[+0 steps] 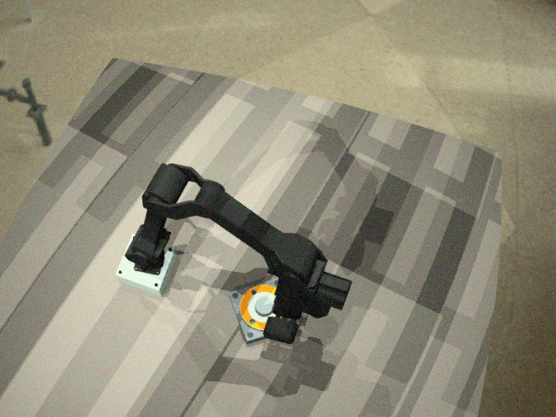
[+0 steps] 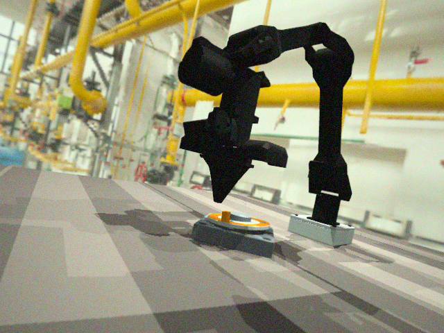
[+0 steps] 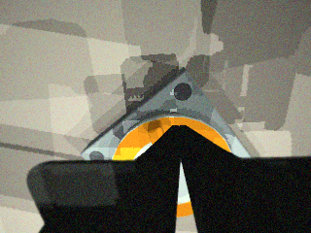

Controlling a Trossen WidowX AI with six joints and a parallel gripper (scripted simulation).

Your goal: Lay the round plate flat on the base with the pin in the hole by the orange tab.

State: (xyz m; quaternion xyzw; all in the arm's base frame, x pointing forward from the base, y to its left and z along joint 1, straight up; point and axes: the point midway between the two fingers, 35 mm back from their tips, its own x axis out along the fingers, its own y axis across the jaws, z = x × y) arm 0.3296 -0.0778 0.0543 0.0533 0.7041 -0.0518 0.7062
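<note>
Right now my gripper tip is 5 cm past the dark grey square base, 1 cm to the right of it and 4 cm above it.
</note>
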